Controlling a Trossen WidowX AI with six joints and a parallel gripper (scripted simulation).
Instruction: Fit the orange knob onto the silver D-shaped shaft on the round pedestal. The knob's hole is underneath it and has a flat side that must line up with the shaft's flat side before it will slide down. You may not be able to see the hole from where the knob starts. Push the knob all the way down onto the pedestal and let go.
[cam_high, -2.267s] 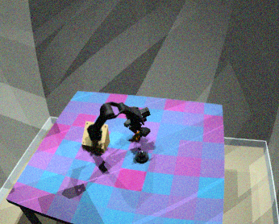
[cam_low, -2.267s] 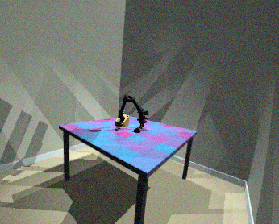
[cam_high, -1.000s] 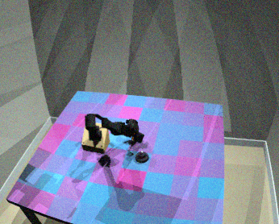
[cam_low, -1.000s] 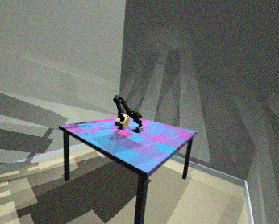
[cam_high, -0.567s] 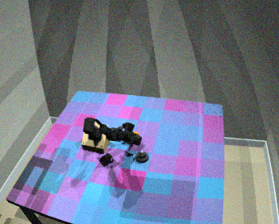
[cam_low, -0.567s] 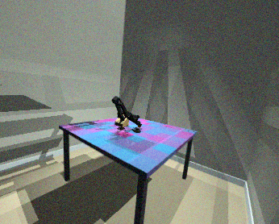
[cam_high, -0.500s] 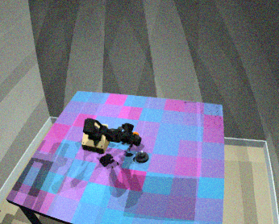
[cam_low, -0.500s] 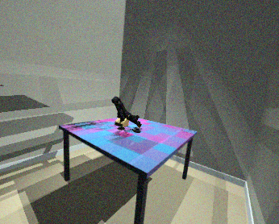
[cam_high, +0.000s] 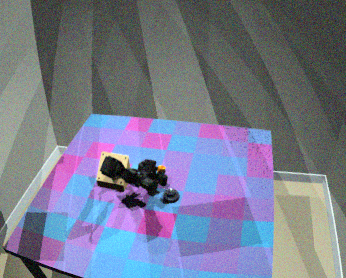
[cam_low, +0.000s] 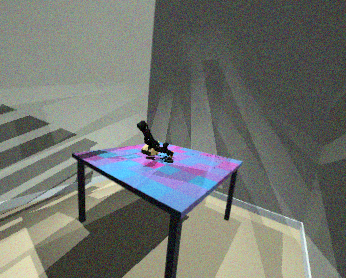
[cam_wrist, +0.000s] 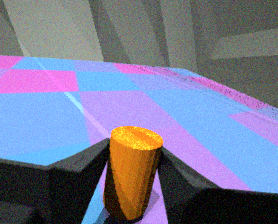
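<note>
Right now the orange knob is 1 cm to the right of my gripper tip. From my gripper tip the other things lie so: round pedestal 16 cm to the right, 7 cm ahead, 2 cm below.
</note>
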